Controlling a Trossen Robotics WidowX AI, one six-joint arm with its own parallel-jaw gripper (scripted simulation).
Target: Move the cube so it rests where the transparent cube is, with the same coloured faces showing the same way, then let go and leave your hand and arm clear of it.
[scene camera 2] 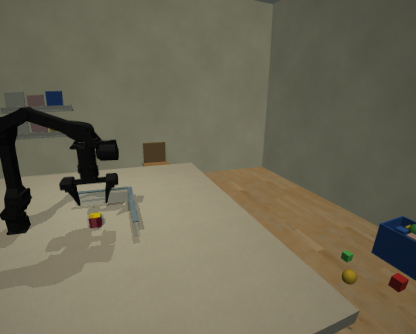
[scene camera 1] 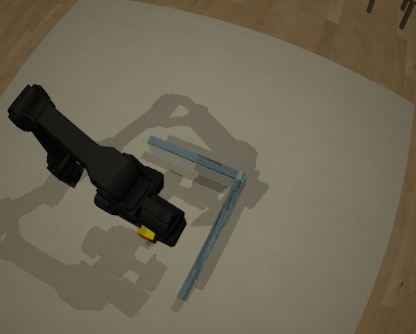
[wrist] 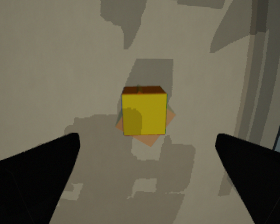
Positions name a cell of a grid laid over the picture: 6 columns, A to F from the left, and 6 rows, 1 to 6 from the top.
my gripper: scene camera 2 B4; scene camera 1 C5; wrist D4
